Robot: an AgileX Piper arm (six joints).
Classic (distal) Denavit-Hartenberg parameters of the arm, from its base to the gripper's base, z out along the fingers. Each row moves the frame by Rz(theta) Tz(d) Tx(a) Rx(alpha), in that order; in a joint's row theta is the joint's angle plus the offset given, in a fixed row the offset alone. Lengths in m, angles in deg.
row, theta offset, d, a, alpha
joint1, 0, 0.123, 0, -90
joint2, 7.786, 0, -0.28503, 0
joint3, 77.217, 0, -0.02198, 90
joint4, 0, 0.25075, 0, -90
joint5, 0, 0, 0, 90
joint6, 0, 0.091, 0, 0
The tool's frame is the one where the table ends.
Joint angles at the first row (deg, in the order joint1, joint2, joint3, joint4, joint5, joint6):
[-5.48, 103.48, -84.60, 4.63, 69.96, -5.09]
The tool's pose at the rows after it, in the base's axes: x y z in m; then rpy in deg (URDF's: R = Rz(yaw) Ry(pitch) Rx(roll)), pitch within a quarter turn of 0, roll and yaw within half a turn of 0:
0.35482 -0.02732 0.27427 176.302 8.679 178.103
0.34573 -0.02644 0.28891 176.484 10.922 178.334
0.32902 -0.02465 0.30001 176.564 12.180 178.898
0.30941 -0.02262 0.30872 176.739 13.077 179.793
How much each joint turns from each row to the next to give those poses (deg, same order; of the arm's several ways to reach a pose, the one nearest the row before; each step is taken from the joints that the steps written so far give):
[0.00, -2.35, 0.00, -0.13, 0.13, 0.00]
[0.00, -2.85, 0.61, 0.00, 0.00, -0.20]
[0.00, -3.96, 2.61, 0.12, 0.14, -0.57]
[0.00, -4.33, 3.26, 0.09, 0.23, -0.87]

